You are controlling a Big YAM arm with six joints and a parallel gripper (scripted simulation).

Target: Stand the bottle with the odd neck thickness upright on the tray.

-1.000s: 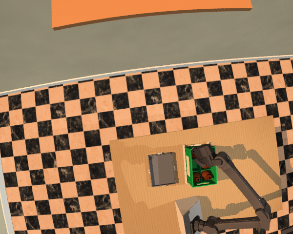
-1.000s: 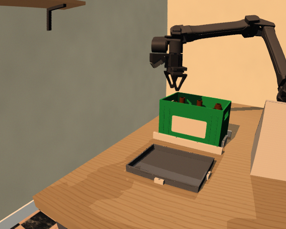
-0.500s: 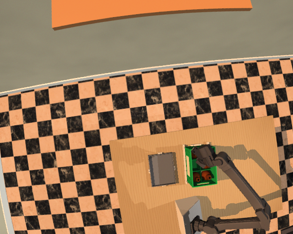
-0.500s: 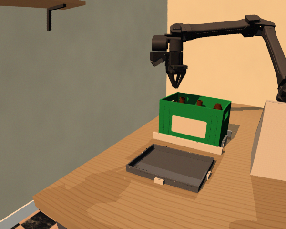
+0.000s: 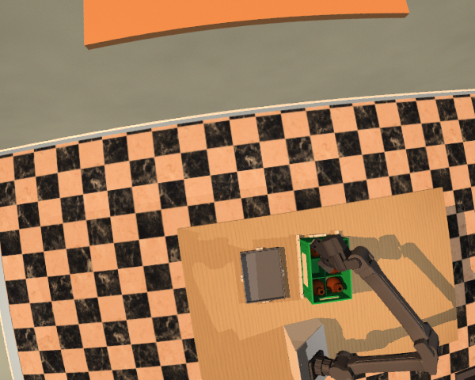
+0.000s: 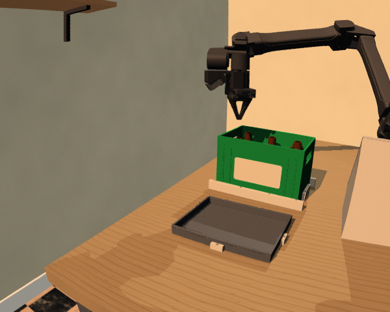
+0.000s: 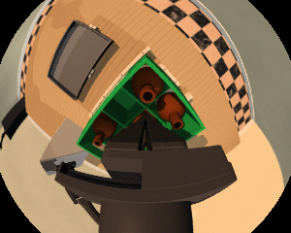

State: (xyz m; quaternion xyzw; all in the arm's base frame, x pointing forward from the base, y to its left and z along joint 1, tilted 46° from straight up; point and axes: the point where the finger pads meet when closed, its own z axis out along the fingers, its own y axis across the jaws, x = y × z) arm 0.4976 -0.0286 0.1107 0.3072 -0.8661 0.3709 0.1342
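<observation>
Right now the green crate is 15 cm below my hand, 9 cm behind it and 3 cm to the right of it. From my hand the other things lie so: dark grey tray: 25 cm to the left, 22 cm below, 9 cm behind.
</observation>
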